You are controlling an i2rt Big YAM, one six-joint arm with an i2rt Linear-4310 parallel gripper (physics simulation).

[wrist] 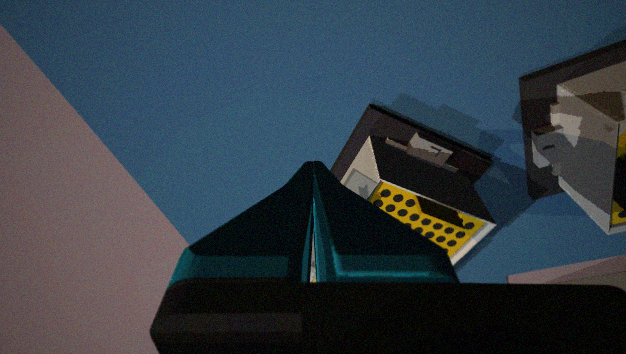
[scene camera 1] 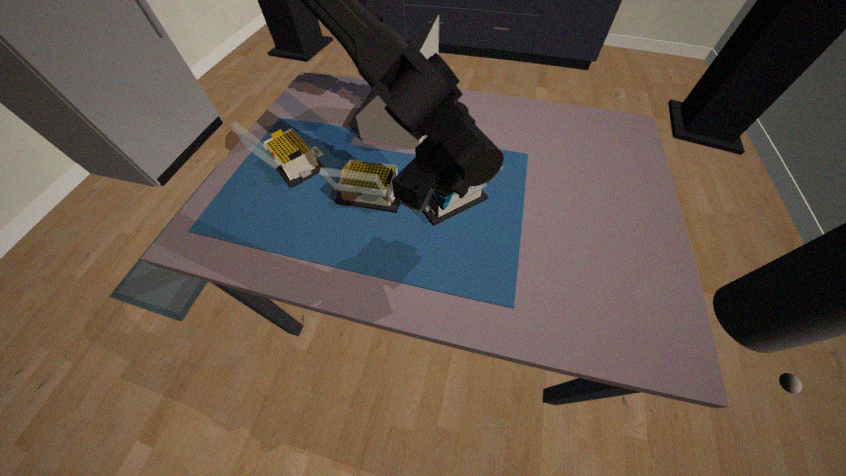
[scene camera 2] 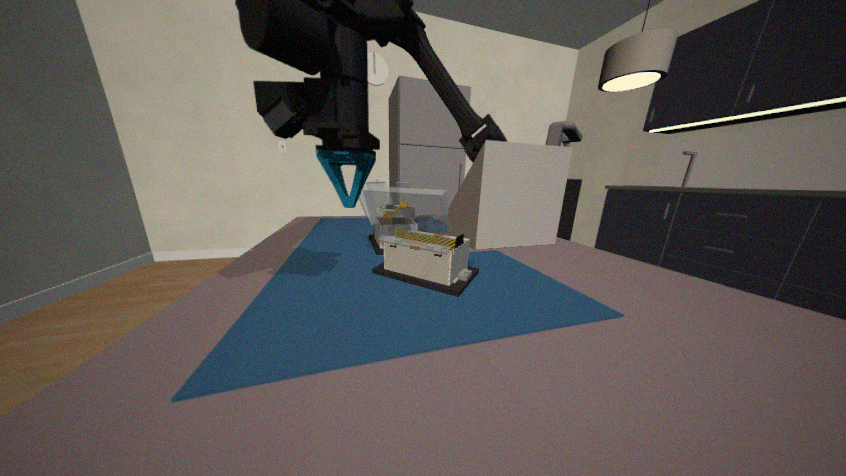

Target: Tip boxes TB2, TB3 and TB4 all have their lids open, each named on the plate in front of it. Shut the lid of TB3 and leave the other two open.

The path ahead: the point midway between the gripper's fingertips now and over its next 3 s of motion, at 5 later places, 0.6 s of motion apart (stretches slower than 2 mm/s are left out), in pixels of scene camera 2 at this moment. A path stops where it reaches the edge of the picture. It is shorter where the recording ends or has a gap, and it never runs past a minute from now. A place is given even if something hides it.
My gripper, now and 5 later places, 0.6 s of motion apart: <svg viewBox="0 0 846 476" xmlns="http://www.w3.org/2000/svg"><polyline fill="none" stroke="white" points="349,207 347,223 350,204 350,205 332,202 347,205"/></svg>
